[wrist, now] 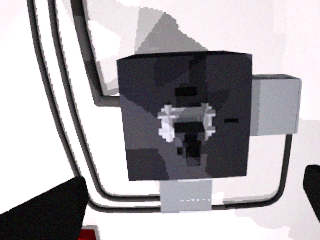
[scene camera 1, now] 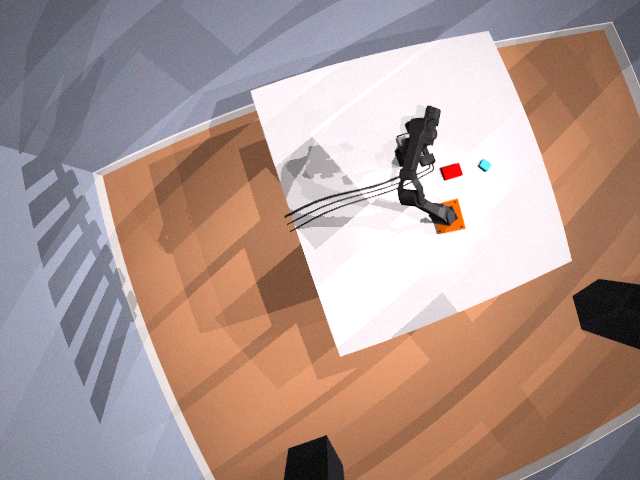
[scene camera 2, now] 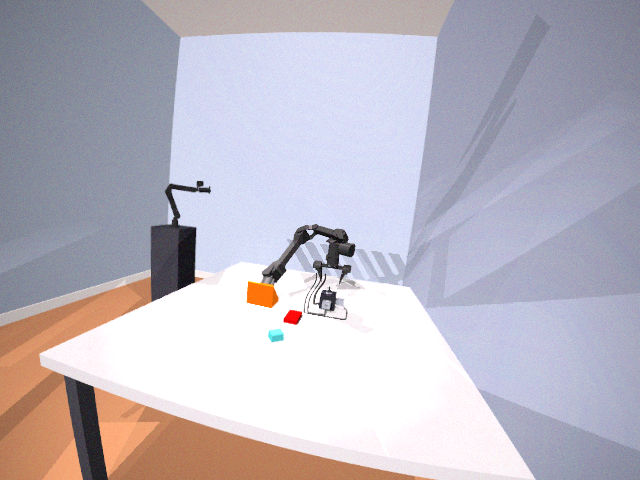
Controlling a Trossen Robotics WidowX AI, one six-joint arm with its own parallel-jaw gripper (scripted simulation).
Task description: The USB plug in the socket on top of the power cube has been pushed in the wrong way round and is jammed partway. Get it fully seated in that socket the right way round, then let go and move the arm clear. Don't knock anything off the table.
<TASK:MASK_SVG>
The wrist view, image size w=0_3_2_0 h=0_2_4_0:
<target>my gripper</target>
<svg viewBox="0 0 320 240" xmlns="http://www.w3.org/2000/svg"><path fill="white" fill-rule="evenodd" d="M85 177L75 176L71 180L65 180L64 183L49 188L47 192L40 193L40 195L32 197L28 201L23 201L20 205L16 205L15 208L9 209L9 212L0 213L0 240L79 239L81 227L83 227L85 211L87 211L88 188ZM311 164L305 168L303 188L309 204L312 205L313 212L316 213L317 220L320 221L320 165Z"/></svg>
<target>USB plug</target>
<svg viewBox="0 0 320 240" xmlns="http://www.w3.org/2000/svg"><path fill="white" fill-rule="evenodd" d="M177 117L177 121L175 121L175 145L183 145L183 159L187 159L187 167L196 167L196 165L200 165L201 145L205 144L203 121L199 121L199 117L196 116Z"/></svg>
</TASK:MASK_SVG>
